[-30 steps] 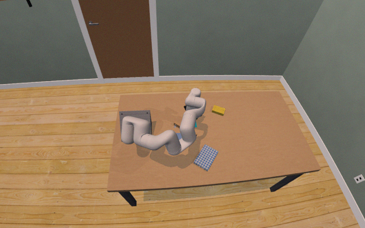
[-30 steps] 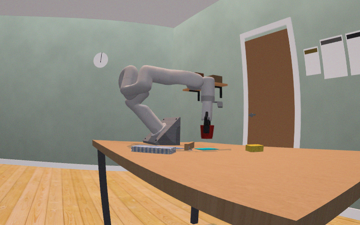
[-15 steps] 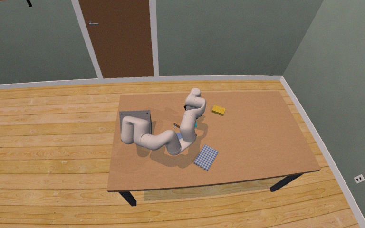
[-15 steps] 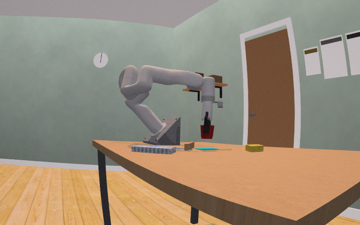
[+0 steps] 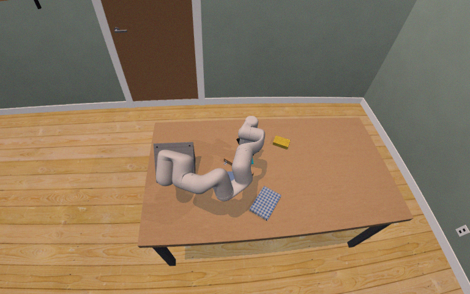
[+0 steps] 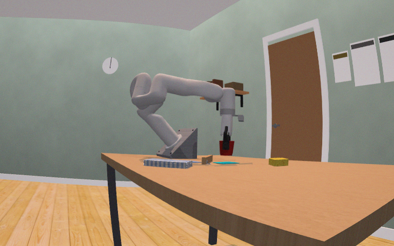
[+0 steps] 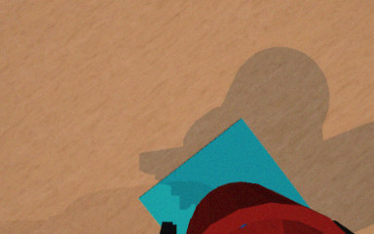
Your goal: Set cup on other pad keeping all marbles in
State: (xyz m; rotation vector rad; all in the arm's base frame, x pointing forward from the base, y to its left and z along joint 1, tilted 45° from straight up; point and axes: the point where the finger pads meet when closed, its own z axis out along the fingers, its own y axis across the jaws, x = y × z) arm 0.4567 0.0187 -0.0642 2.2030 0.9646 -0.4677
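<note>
Now: the wooden rail 70 mm to the right of my hand, 70 mm below it and 60 mm behind it. From my hand the other things lie so: yellow marble 30 mm below, 20 mm to the left, 10 mm ahead; green marble 30 mm below, 20 mm ahead, 10 mm to the left; red cup 20 mm below.
</note>
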